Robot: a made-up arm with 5 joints.
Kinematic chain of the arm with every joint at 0, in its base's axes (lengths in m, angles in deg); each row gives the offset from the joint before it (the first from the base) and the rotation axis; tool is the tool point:
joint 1: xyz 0 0 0.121 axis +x
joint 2: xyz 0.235 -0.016 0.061 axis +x
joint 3: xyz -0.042 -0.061 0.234 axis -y
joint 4: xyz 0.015 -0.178 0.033 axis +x
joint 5: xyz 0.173 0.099 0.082 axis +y
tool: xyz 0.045 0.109 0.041
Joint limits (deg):
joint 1: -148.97..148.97
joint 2: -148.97..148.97
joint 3: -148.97..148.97
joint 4: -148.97..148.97
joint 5: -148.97..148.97
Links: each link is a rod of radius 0.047 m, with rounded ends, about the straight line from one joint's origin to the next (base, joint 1, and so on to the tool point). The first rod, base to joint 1, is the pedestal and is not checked.
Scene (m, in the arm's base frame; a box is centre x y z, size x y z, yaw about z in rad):
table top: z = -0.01
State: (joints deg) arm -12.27 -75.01 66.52 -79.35 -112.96
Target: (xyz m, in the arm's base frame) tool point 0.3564 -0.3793 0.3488
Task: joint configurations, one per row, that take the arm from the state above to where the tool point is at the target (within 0.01 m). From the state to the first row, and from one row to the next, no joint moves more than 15 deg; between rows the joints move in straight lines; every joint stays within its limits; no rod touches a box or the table.
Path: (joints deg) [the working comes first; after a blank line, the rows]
Joints at the target: 55.60 -16.28 89.58 -83.52 -120.95
Straight joint move there: clear.

1: 1.30 -63.26 71.13 -80.18 -114.56
2: 14.88 -51.52 75.74 -81.02 -116.16
3: 28.45 -39.77 80.35 -81.85 -117.76
4: 42.02 -28.03 84.97 -82.69 -119.35
5: 55.60 -16.28 89.58 -83.52 -120.95

